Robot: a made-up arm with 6 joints.
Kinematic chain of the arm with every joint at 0, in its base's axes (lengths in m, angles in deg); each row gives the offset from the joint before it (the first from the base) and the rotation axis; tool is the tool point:
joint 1: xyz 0 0 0.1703 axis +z
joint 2: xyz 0 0.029 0 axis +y
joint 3: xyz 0 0 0.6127 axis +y
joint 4: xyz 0 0 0.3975 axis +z
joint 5: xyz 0 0 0 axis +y
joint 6: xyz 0 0 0.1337 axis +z
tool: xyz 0 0 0
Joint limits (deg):
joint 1: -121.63..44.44
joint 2: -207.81..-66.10
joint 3: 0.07..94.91
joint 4: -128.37..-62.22
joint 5: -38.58..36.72
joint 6: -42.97..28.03
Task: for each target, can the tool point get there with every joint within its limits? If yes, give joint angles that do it. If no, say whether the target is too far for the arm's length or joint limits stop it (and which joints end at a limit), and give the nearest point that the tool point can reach.
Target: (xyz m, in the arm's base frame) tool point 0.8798 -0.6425 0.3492
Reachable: no: joint limits stop it (at a limit: joint 1, joint 2, joint 3, joint 5) | nearest point 0.2344 0.1870 0.8386 | short by 1.159 m
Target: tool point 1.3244 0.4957 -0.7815
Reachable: no: too far | nearest point 0.5406 0.6634 -0.5528 | short by 0.834 m
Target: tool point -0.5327 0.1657 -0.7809
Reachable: yes | joints -13.68 -164.07 31.22 -79.45 -2.64 13.19
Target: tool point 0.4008 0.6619 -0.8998
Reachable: no: too far | nearest point 0.3473 0.5736 -0.7570 | short by 0.176 m
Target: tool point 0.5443 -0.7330 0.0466
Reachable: no: joint limits stop it (at a limit: joint 2, joint 3, joint 4, joint 5) | nearest point 0.3372 -0.4542 -0.7952 | short by 0.911 m
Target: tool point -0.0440 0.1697 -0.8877
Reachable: yes | joints -80.49 -188.37 37.37 -75.17 20.05 1.89
